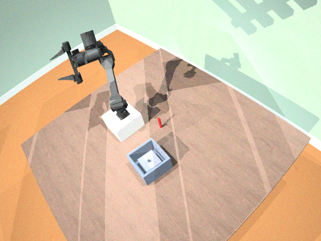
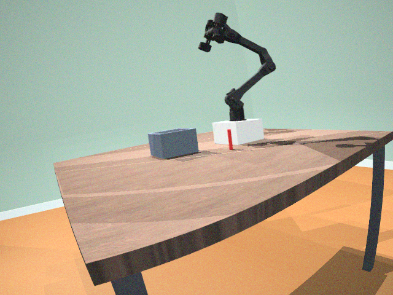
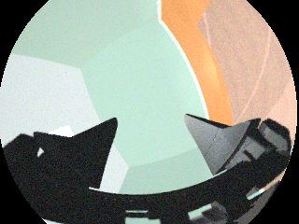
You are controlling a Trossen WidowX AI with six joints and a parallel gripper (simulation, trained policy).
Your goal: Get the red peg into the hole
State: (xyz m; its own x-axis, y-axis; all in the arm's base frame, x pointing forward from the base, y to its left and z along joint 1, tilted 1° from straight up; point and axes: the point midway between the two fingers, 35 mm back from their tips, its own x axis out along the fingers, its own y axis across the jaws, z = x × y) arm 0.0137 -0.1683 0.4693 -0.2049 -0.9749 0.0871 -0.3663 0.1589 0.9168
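The red peg lies 53 cm below my gripper tip, 34 cm to the left of it and 16 cm ahead of it. Also, from my gripper tip: grey-blue box (54 cm below, 33 cm ahead, 15 cm to the left); pale plate (52 cm below, 33 cm ahead, 15 cm to the left).
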